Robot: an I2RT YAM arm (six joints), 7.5 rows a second.
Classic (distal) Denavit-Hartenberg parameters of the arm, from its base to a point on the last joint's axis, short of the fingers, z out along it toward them. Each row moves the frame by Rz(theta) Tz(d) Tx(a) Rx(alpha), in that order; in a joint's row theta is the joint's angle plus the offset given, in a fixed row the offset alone. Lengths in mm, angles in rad.
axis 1: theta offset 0; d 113.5; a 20; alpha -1.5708
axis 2: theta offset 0; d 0; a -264; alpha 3.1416
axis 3: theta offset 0.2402; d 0; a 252.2; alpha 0
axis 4: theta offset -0.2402; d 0; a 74; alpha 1.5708
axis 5: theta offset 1.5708; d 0; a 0; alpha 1.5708
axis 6: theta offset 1.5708; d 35.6; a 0; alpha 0
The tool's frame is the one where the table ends.
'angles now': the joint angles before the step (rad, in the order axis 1, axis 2, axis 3, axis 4, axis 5, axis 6). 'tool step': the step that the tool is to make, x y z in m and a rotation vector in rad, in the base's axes. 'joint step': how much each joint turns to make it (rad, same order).
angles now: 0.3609, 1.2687, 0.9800, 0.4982, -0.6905, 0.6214
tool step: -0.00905, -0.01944, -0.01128, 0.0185, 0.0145, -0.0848
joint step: -0.0503, -0.0660, -0.0903, 0.0282, 0.0384, 0.0185
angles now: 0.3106, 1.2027, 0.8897, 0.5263, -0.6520, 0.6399
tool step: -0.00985, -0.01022, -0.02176, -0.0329, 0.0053, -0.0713
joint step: -0.0207, -0.0553, -0.1029, 0.0044, 0.0440, -0.0482
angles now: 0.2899, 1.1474, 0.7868, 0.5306, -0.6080, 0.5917
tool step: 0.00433, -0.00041, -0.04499, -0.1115, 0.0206, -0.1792
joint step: 0.0150, 0.0274, -0.1163, 0.0220, 0.1823, -0.1392
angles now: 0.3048, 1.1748, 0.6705, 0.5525, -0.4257, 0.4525
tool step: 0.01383, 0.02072, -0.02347, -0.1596, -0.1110, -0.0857
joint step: 0.0716, 0.1200, -0.0138, 0.1142, 0.1503, -0.2059
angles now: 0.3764, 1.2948, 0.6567, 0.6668, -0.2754, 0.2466
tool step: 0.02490, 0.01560, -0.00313, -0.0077, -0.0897, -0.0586
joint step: 0.0257, 0.1455, 0.0649, 0.1496, 0.0815, -0.0477
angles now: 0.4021, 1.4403, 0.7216, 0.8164, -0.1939, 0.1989
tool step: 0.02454, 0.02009, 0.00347, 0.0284, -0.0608, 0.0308
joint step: 0.0249, 0.1329, 0.1056, 0.0948, -0.0056, 0.0023
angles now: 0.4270, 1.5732, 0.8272, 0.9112, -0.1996, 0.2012
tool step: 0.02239, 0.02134, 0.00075, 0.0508, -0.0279, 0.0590
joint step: 0.0243, 0.1238, 0.1100, 0.0694, -0.0275, 0.0411
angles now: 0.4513, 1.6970, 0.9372, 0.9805, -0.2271, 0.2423
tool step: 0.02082, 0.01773, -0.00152, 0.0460, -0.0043, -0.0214
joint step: 0.0214, 0.1042, 0.1046, 0.0297, 0.0507, 0.0288
